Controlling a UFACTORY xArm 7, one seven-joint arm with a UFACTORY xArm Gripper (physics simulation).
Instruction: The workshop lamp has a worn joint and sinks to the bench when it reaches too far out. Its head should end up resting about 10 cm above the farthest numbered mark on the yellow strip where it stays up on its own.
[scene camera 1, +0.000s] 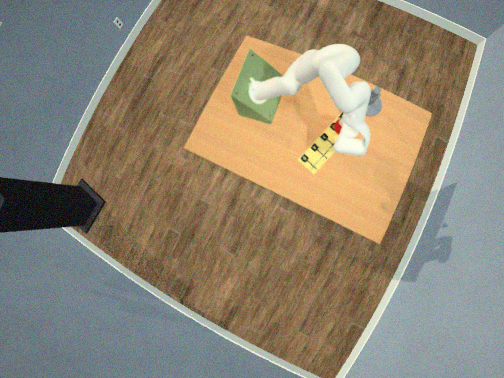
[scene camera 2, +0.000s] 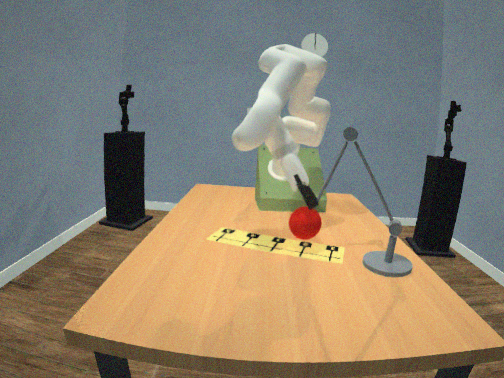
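Seen in the pictures: gripper, between the fingertips: (scene camera 2: 314, 206); arm's base, origin of its link: (scene camera 1: 257, 92) (scene camera 2: 281, 169).
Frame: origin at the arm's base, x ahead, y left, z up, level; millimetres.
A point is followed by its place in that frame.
Note:
The lamp has a round grey base (scene camera 1: 374, 106) @[x 592, y 401, z -151 mm] (scene camera 2: 387, 265) @[x 591, y 391, z -151 mm], a post and two thin rods meeting at a high elbow joint (scene camera 2: 350, 134) @[x 537, y 233, z 203 mm]. Its red ball head (scene camera 1: 338, 128) @[x 480, y 94, z -48 mm] (scene camera 2: 305, 223) @[x 546, y 131, z -61 mm] is held above the bench, near the second mark from the base end of the yellow strip (scene camera 1: 318, 162) @[x 498, y -100, z -164 mm] (scene camera 2: 264, 240) @[x 460, y 6, z -164 mm]. The strip bears several numbered marks; the digits are too blurred to read. My gripper (scene camera 2: 313, 204) @[x 504, y 152, z -19 mm] is shut on the lamp's rod just above the red head and points down at a slant. In scene camera 1 the arm hides the fingers.
The arm (scene camera 1: 340, 85) @[x 394, y -15, z 468 mm] (scene camera 2: 265, 105) @[x 597, y 0, z 259 mm] reaches from the green sloped block (scene camera 1: 257, 67) @[x -77, y 112, z 41 mm] (scene camera 2: 290, 192) @[x 76, y 54, z -83 mm] over the wooden table (scene camera 1: 240, 150) @[x 69, y -306, z -165 mm] (scene camera 2: 200, 300) @[x 860, y -72, z -165 mm]. The lamp's base stands by one long table edge. Black pedestals (scene camera 2: 124, 175) (scene camera 2: 442, 200) stand beyond the table's sides.

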